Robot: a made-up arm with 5 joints.
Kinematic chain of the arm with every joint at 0, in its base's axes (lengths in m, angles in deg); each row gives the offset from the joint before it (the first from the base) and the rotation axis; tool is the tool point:
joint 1: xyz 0 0 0.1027 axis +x
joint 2: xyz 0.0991 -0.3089 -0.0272 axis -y
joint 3: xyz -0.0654 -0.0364 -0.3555 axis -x
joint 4: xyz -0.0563 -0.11 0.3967 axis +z
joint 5: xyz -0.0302 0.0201 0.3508 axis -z
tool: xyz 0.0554 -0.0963 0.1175
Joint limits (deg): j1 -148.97..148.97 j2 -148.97..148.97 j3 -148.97..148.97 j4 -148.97..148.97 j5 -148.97..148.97
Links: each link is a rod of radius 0.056 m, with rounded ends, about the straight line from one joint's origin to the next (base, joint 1, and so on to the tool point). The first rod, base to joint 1, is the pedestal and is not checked.
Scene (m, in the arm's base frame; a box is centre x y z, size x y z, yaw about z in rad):
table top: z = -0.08
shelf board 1: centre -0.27 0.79 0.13 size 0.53 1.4 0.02 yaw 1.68
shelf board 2: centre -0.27 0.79 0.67 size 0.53 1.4 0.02 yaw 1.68
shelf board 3: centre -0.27 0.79 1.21 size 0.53 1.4 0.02 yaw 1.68
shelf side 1: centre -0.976 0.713 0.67 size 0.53 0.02 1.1 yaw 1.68
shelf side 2: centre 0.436 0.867 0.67 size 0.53 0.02 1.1 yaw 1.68
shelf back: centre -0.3 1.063 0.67 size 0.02 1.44 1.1 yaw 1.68
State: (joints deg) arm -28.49 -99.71 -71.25 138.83 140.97
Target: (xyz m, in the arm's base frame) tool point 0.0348 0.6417 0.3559
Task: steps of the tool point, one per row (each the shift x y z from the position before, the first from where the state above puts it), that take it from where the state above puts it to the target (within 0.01 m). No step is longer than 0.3 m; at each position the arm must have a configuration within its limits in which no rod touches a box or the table.
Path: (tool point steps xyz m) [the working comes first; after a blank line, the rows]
Joints at the target: -108.30 -8.56 10.29 110.49 148.97
Straight joint move there: touches shelf board 2.

1: 0.1875 0.0571 0.0205
2: 0.1742 0.1365 0.0483
3: 0.1310 0.2088 0.0482
4: 0.0667 0.2595 0.0180
5: -0.0046 0.2749 -0.0379
6: -0.0680 0.2496 -0.1079
7: -0.1103 0.1846 -0.1761
8: -0.1221 0.0909 -0.2266
9: -0.0059 0.0616 0.0214
10: -0.0084 0.0793 0.0018
11: -0.0111 0.0908 -0.0233

